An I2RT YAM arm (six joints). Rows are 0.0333 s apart.
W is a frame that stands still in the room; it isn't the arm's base.
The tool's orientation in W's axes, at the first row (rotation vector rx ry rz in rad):
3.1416, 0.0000, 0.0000
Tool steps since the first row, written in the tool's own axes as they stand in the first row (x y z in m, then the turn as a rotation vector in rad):
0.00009, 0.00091, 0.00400, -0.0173, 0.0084, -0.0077
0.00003, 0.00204, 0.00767, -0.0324, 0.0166, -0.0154
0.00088, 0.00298, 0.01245, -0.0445, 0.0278, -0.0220
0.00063, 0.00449, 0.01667, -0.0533, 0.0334, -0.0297
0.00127, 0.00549, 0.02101, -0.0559, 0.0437, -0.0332
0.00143, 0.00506, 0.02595, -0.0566, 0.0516, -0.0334
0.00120, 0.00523, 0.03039, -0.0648, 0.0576, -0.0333
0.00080, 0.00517, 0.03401, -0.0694, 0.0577, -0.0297
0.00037, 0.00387, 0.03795, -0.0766, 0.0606, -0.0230
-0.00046, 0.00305, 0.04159, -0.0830, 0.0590, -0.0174
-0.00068, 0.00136, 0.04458, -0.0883, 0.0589, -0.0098
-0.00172, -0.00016, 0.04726, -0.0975, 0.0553, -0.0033
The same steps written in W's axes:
0.00009, -0.00091, -0.00400, -0.0173, -0.0084, 0.0077
0.00003, -0.00204, -0.00767, -0.0324, -0.0166, 0.0154
0.00088, -0.00298, -0.01245, -0.0445, -0.0278, 0.0220
0.00063, -0.00449, -0.01667, -0.0533, -0.0334, 0.0297
0.00127, -0.00549, -0.02101, -0.0559, -0.0437, 0.0332
0.00143, -0.00506, -0.02595, -0.0566, -0.0516, 0.0334
0.00120, -0.00523, -0.03039, -0.0648, -0.0576, 0.0333
0.00080, -0.00517, -0.03401, -0.0694, -0.0577, 0.0297
0.00037, -0.00387, -0.03795, -0.0766, -0.0606, 0.0230
-0.00046, -0.00305, -0.04159, -0.0830, -0.0590, 0.0174
-0.00068, -0.00136, -0.04458, -0.0883, -0.0589, 0.0098
-0.00172, 0.00016, -0.04726, -0.0975, -0.0553, 0.0033

